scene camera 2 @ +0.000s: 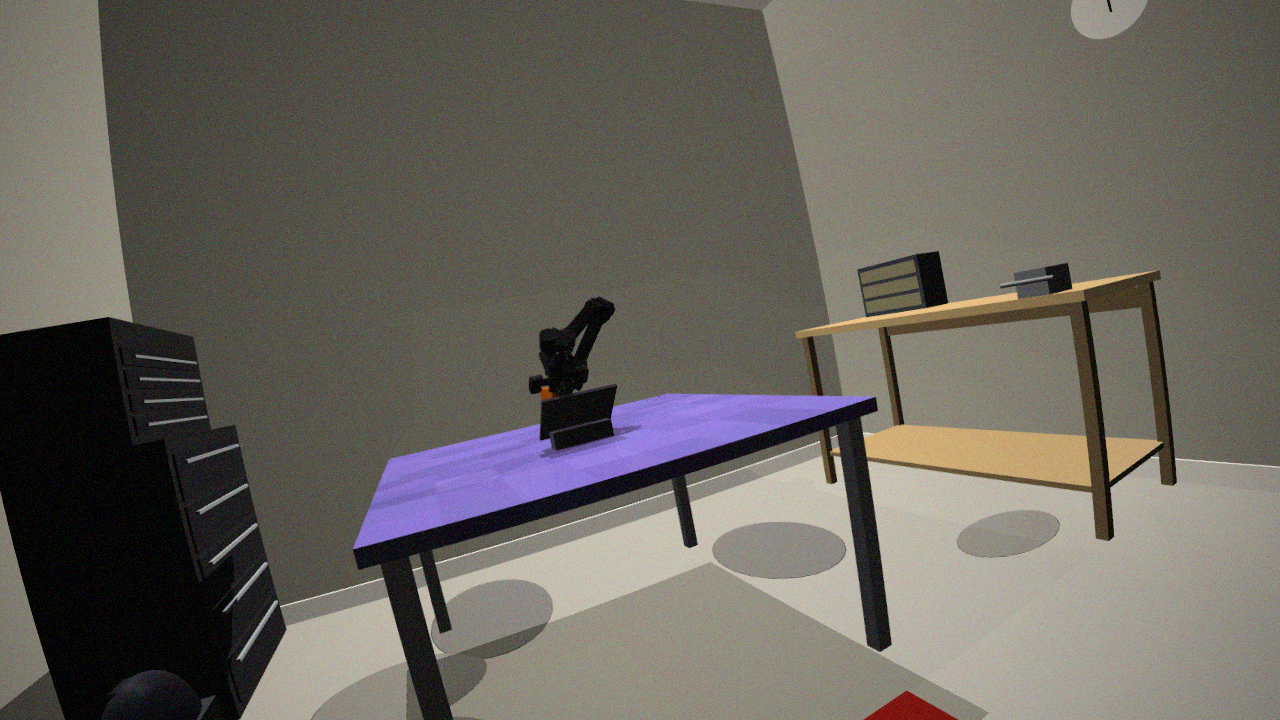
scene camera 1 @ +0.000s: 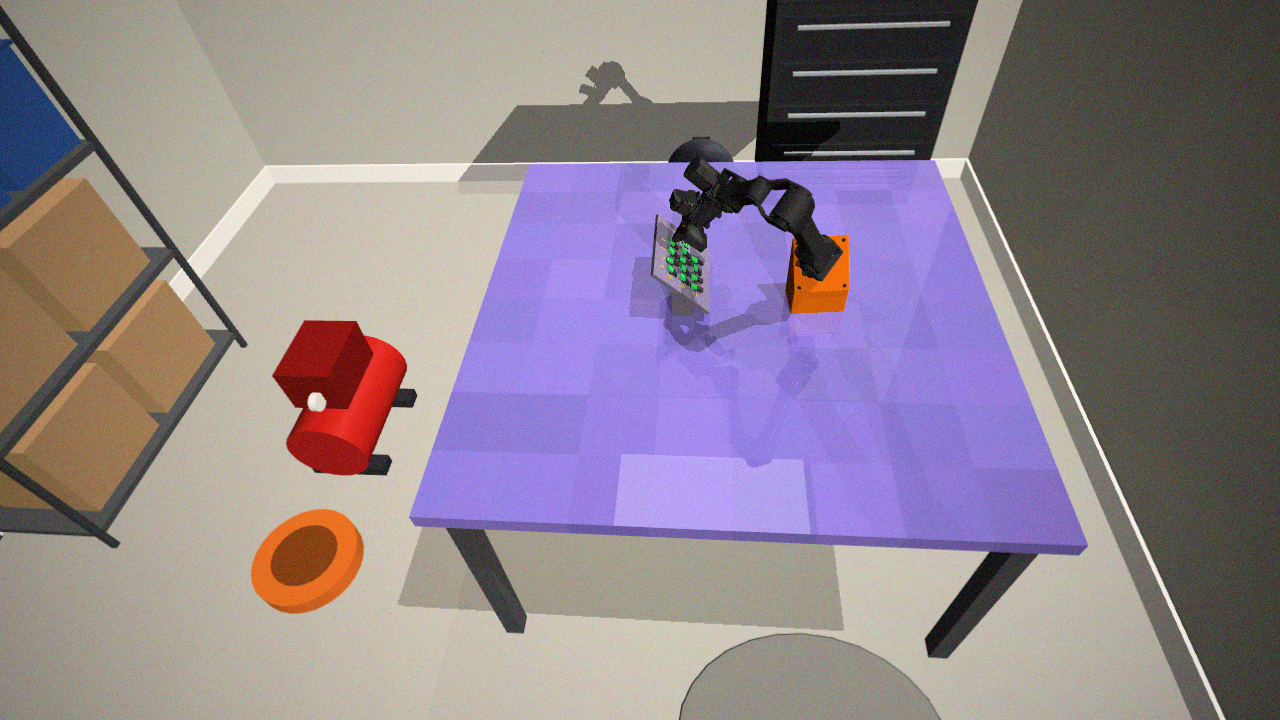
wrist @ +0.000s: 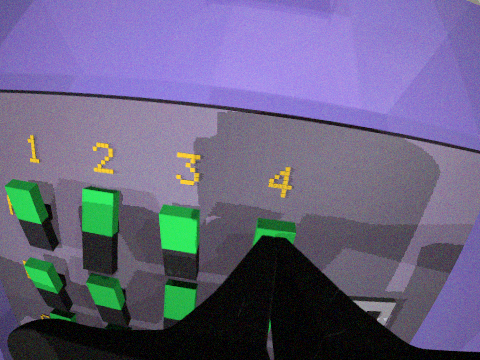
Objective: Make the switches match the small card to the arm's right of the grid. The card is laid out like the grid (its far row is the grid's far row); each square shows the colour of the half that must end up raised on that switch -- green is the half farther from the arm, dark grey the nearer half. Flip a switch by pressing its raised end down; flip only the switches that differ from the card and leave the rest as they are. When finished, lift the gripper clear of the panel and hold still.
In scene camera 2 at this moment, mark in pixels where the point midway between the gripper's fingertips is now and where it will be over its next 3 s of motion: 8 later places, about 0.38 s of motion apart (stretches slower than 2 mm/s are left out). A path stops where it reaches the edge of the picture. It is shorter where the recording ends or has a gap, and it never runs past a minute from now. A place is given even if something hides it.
My gripper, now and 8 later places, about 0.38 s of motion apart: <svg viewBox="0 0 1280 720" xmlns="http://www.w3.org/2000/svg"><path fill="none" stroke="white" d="M567 399L568 399L568 400L568 400L564 396L568 386L588 386L594 394L596 398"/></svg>
